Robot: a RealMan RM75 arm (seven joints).
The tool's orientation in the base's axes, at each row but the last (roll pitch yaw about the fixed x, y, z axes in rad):
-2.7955, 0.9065, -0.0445
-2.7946, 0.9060, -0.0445
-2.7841, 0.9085, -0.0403
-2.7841, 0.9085, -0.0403
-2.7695, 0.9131, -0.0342
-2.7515, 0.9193, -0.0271
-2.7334, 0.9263, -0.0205
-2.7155, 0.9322, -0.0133
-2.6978, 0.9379, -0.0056
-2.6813, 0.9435, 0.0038
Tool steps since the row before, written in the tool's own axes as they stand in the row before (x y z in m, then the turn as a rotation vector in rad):
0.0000, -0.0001, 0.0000, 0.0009, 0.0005, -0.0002
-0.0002, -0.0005, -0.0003, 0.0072, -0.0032, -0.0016
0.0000, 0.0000, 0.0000, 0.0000, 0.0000, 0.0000
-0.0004, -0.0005, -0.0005, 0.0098, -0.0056, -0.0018
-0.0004, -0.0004, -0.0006, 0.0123, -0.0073, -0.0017
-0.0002, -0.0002, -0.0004, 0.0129, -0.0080, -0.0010
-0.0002, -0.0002, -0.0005, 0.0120, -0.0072, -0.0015
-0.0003, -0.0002, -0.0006, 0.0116, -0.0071, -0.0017
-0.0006, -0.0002, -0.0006, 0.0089, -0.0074, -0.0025
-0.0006, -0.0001, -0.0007, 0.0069, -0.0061, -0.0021
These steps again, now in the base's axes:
0.0000, 0.0001, 0.0000, 0.0005, -0.0006, -0.0007
0.0002, 0.0004, 0.0004, 0.0066, 0.0022, -0.0041
0.0000, 0.0000, 0.0000, 0.0000, 0.0000, 0.0000
0.0003, 0.0003, 0.0007, 0.0091, 0.0043, -0.0055
0.0003, 0.0001, 0.0007, 0.0111, 0.0058, -0.0071
0.0002, 0.0000, 0.0004, 0.0112, 0.0067, -0.0079
0.0003, 0.0000, 0.0005, 0.0107, 0.0058, -0.0070
0.0003, -0.0001, 0.0006, 0.0106, 0.0056, -0.0066
0.0002, -0.0001, 0.0009, 0.0097, 0.0056, -0.0040
0.0002, -0.0002, 0.0009, 0.0077, 0.0046, -0.0029

